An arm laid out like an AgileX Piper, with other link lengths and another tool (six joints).
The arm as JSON. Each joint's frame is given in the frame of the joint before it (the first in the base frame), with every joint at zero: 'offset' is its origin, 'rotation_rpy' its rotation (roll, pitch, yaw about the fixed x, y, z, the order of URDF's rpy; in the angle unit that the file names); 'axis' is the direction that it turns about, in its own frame. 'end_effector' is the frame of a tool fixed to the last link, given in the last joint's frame.
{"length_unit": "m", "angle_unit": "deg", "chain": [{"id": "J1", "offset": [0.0, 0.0, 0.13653], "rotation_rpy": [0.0, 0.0, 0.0], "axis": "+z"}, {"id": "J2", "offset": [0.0, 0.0, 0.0], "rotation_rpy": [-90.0, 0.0, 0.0], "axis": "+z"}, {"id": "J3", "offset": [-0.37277, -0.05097, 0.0], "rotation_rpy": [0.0, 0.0, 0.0], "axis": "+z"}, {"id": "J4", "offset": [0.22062, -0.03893, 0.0], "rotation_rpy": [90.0, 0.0, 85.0], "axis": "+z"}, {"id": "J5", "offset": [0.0, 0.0, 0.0], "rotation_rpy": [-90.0, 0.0, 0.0], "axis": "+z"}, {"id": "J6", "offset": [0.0, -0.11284, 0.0], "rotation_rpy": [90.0, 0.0, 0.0], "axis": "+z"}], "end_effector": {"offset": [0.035, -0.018, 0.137], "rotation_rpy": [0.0, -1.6, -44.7]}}
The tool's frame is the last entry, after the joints.
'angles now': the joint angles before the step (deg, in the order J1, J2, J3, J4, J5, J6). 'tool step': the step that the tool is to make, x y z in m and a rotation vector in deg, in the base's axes. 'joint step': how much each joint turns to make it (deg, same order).
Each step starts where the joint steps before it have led.
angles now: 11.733, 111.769, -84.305, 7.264, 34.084, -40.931
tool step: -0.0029, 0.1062, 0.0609, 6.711, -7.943, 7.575
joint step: 9.989, -2.711, -5.136, 3.658, -1.817, 1.218
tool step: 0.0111, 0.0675, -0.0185, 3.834, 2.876, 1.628
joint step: 5.059, 7.093, -9.231, 1.100, 2.677, 5.105
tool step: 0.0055, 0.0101, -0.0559, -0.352, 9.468, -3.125
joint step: -0.053, 8.009, -7.272, -0.112, 7.272, 5.936
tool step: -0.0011, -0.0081, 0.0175, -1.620, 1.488, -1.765
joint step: -0.005, 0.244, -6.125, -3.588, 7.491, 4.500
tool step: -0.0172, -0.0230, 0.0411, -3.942, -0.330, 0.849
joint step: 0.005, -3.877, -3.060, -3.974, 8.425, 0.416
